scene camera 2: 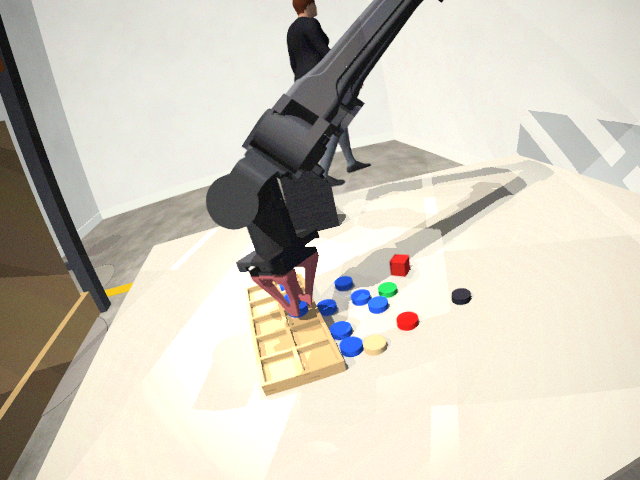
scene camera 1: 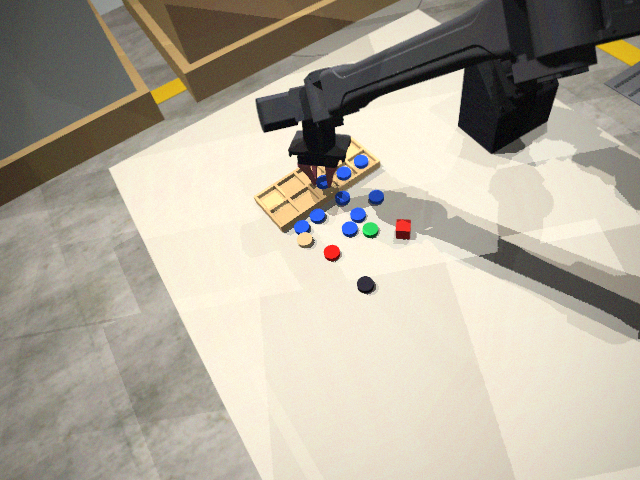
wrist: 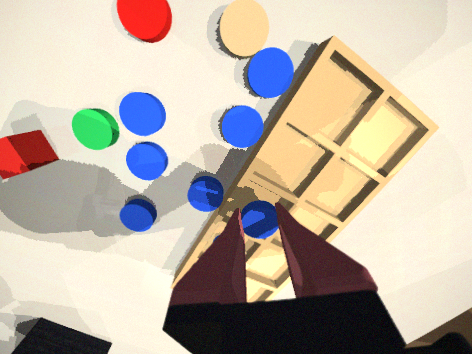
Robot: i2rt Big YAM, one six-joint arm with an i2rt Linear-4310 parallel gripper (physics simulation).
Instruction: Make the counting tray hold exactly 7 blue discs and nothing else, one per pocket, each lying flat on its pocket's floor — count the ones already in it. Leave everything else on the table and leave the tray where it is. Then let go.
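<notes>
The wooden counting tray [scene camera 1: 283,227] [scene camera 2: 305,380] [wrist: 386,86] has two rows of pockets. One blue disc [scene camera 1: 360,161] lies in the end pocket of the row beside the loose discs, and another blue disc [scene camera 1: 343,173] lies in the pocket next to it. My gripper [scene camera 1: 322,184] [scene camera 2: 302,310] [wrist: 258,211] is shut on a blue disc [scene camera 1: 322,180] [scene camera 2: 301,308] [wrist: 260,220], over the third pocket of that row, low at the tray. Its exact height is unclear. Several loose blue discs [scene camera 1: 357,214] [scene camera 2: 377,304] [wrist: 142,114] lie on the table. The fingers partly hide the tray's far end.
Beside the tray lie a tan disc [scene camera 1: 305,239] [scene camera 2: 374,344] [wrist: 244,27], a red disc [scene camera 1: 331,252] [scene camera 2: 407,320], a green disc [scene camera 1: 370,229] [scene camera 2: 387,289], a black disc [scene camera 1: 365,284] [scene camera 2: 461,296] and a red cube [scene camera 1: 403,229] [scene camera 2: 399,265]. Two blue discs sit close against its long side.
</notes>
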